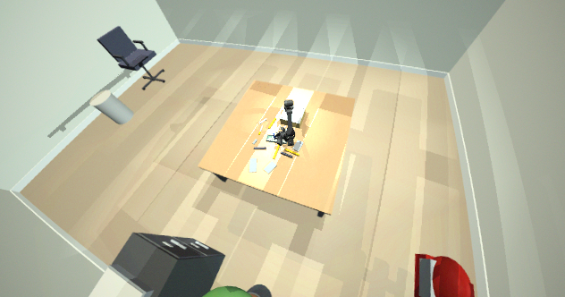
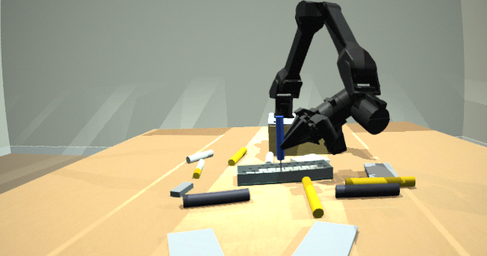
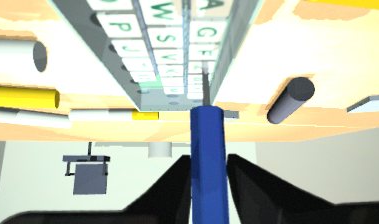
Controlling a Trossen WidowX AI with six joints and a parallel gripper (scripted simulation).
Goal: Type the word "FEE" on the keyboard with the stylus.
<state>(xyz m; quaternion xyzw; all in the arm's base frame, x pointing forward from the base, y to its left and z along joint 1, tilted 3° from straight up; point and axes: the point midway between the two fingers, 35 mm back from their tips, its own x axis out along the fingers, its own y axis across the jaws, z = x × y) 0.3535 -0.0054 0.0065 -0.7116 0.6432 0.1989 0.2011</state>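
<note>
My gripper tip is now 60 mm above the F key. From my gripper tip the other things lie so: blue stylus (10 mm below); then yellow cylinder (110 mm ahead, 50 mm to the left, 70 mm below); then E key (10 mm behind, 80 mm to the left, 60 mm below).
</note>
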